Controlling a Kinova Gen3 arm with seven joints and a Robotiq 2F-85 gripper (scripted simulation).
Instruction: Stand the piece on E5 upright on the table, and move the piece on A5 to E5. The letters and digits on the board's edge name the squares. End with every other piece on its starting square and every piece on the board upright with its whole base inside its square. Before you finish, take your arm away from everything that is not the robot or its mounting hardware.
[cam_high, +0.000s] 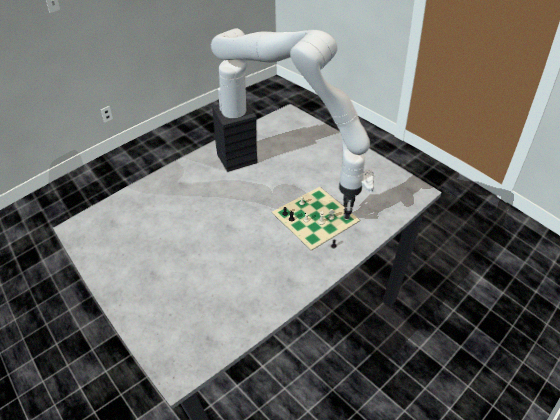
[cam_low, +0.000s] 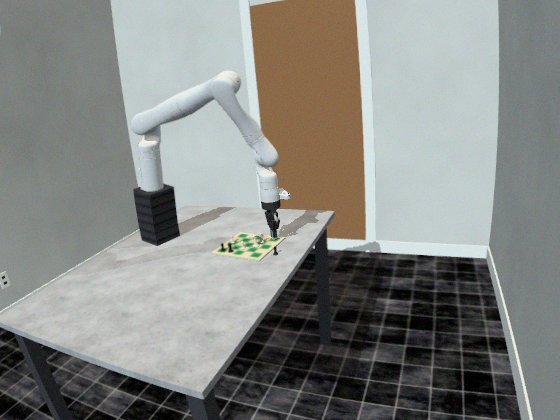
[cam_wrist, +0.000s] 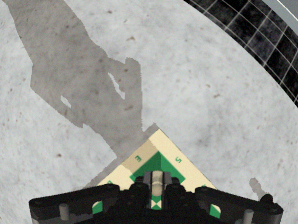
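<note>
The cream chessboard lies 90 mm behind my hand, 60 mm to the right of it and 30 mm below it.
</note>
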